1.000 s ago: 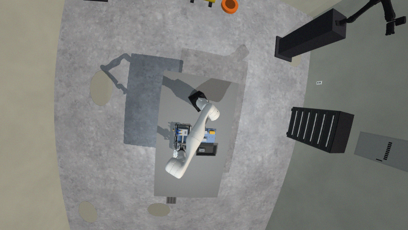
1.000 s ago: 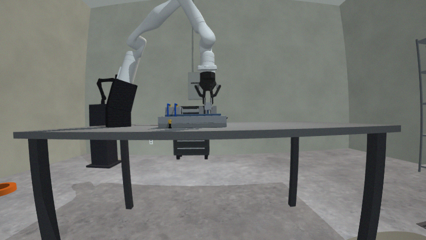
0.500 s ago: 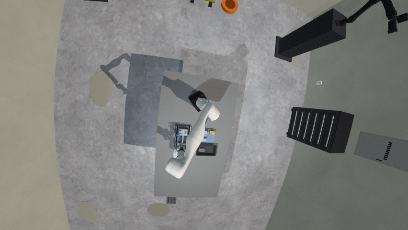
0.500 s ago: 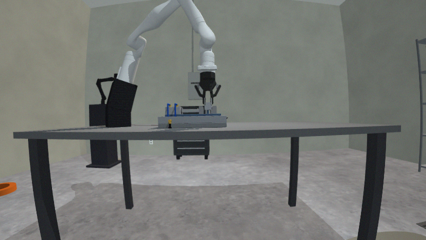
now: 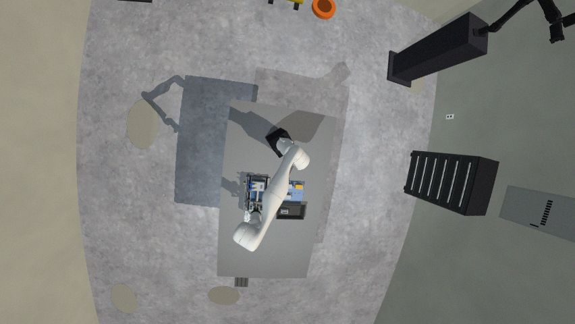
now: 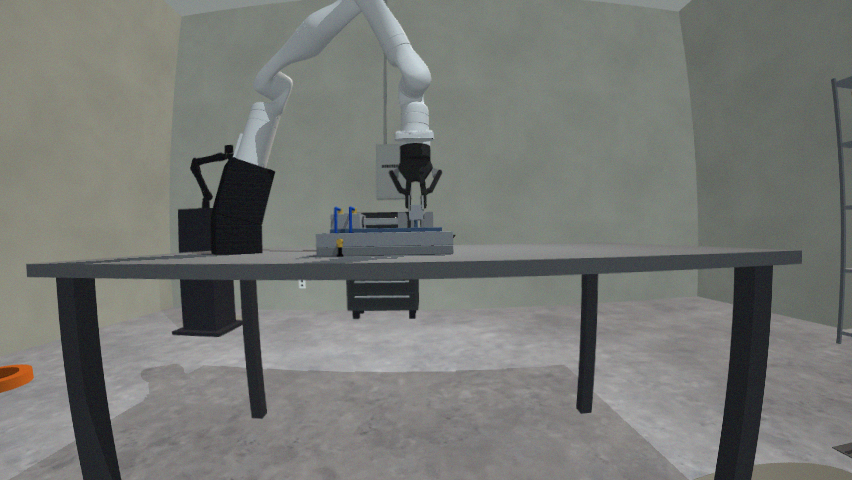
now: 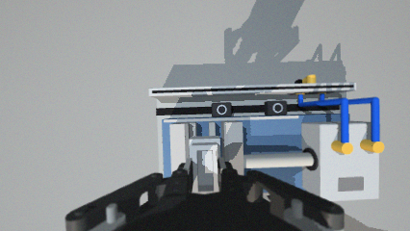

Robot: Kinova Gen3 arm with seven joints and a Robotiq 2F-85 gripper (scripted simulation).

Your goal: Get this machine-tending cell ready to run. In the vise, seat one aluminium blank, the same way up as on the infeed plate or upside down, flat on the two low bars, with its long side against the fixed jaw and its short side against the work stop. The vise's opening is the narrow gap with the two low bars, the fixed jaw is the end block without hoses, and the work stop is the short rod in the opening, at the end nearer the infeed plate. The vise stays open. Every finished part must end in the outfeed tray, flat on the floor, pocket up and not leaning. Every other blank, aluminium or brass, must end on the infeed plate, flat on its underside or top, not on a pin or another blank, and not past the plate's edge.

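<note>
My hand is 9 cm past the white rod and 4 cm above it. Round my hand: brass blank 33 cm to the left, 18 cm behind, 10 cm below; vise 8 cm below, 7 cm behind.
</note>
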